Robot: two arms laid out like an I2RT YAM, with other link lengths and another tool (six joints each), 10 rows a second.
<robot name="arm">
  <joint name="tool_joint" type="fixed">
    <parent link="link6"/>
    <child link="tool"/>
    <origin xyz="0.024 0.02 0.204" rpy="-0.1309 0 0.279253"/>
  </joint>
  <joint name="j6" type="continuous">
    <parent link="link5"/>
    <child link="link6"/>
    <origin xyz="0 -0.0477 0.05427" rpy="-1.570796 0 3.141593"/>
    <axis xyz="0 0 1"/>
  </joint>
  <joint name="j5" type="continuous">
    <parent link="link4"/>
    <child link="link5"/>
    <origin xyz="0.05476 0.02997 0.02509" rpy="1.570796 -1.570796 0"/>
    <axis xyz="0 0 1"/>
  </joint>
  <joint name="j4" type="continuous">
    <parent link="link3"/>
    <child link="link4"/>
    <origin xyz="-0.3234 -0.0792 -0.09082" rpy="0 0 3.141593"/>
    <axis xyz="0 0 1"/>
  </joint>
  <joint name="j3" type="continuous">
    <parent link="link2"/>
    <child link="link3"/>
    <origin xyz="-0.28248 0 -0.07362" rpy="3.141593 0 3.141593"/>
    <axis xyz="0 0 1"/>
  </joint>
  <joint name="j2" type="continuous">
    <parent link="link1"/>
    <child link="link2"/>
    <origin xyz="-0.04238 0.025 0.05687" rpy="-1.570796 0 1.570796"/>
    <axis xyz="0 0 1"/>
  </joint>
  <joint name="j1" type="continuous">
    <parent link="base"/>
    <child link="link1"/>
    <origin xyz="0 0 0.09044" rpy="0 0 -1.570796"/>
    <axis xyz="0 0 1"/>
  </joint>
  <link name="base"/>
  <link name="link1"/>
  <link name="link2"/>
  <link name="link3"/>
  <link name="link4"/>
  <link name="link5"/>
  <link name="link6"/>
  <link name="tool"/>
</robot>
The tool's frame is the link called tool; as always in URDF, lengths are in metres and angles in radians. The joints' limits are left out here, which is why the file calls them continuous.
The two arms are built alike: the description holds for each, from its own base.
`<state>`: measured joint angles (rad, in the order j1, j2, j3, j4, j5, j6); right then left.
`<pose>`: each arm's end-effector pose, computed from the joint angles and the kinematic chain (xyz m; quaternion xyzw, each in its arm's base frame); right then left.
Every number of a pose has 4 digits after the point. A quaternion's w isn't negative.
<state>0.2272 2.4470 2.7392 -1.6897 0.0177 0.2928 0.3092 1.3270 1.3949 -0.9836 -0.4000 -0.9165</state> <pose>0.5579 0.1775 0.1953 0.8109 0.5662 0.1141 0.0940 0.3481 0.2798 0.2856 0.2141 0.8788 0.3948 0.1612</pose>
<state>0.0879 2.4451 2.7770 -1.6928 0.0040 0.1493 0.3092 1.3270 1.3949 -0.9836 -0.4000 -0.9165</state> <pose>0.5776 0.1053 0.2088 0.8071 0.5666 0.1269 0.1074 0.3481 0.2798 0.2856 0.2141 0.8788 0.3948 0.1612</pose>
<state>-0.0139 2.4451 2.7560 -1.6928 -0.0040 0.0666 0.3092 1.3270 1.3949 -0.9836 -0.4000 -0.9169</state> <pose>0.5809 0.0500 0.2014 0.8132 0.5605 0.1148 0.1065 0.3481 0.2798 0.2855 0.2139 0.8788 0.3948 0.1613</pose>
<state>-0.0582 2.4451 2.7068 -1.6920 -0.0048 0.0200 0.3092 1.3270 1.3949 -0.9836 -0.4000 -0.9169</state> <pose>0.5752 0.0259 0.1848 0.8150 0.5639 0.0938 0.0949 0.3481 0.2798 0.2855 0.2139 0.8788 0.3948 0.1613</pose>
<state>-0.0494 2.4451 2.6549 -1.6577 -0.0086 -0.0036 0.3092 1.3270 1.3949 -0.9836 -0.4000 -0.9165</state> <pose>0.5770 0.0323 0.1689 0.8065 0.5779 0.0887 0.0878 0.3481 0.2798 0.2856 0.2141 0.8788 0.3948 0.1612</pose>
